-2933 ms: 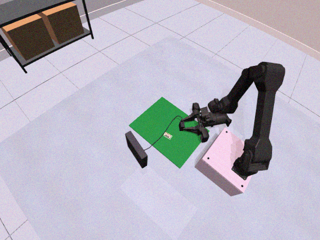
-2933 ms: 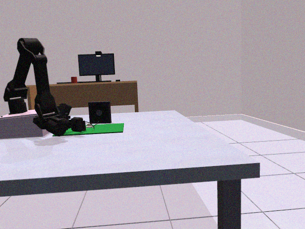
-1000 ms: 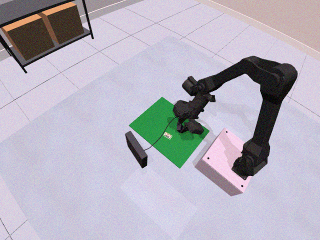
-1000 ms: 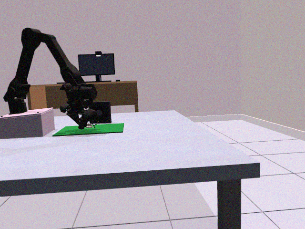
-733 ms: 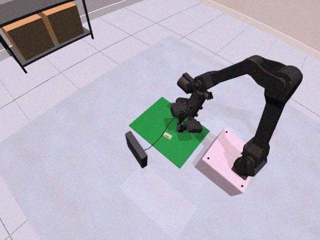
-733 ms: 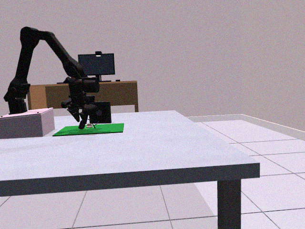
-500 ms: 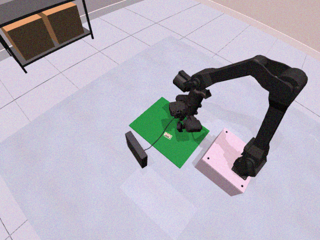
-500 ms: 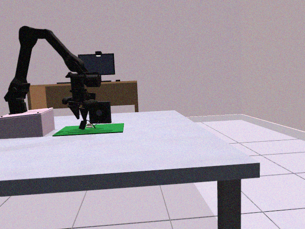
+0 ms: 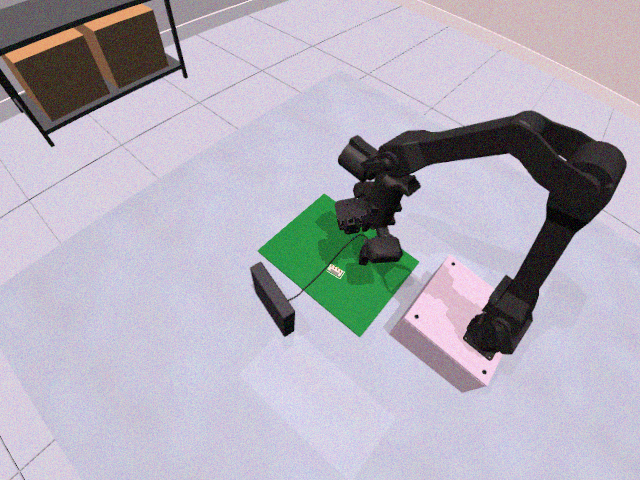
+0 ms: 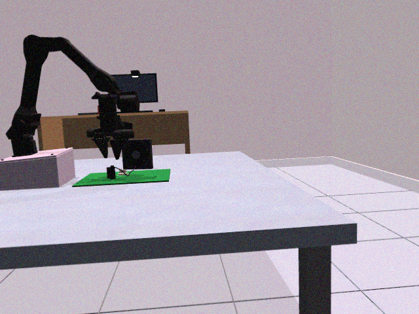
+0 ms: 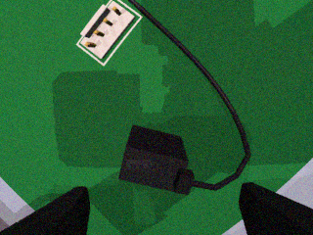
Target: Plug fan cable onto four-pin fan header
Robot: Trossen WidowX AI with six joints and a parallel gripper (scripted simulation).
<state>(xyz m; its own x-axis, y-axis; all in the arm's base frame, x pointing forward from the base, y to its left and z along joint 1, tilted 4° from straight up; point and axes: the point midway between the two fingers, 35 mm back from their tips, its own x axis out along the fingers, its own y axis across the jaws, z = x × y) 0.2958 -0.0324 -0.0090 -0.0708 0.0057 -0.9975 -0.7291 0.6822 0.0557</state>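
Now: gripper tip 50 mm above the black plug and 10 mm past it. Also, from my gripper tip: black fan (220 mm to the left, 60 mm ahead, 10 mm below); then green board (90 mm below, 40 mm ahead, 30 mm to the left).
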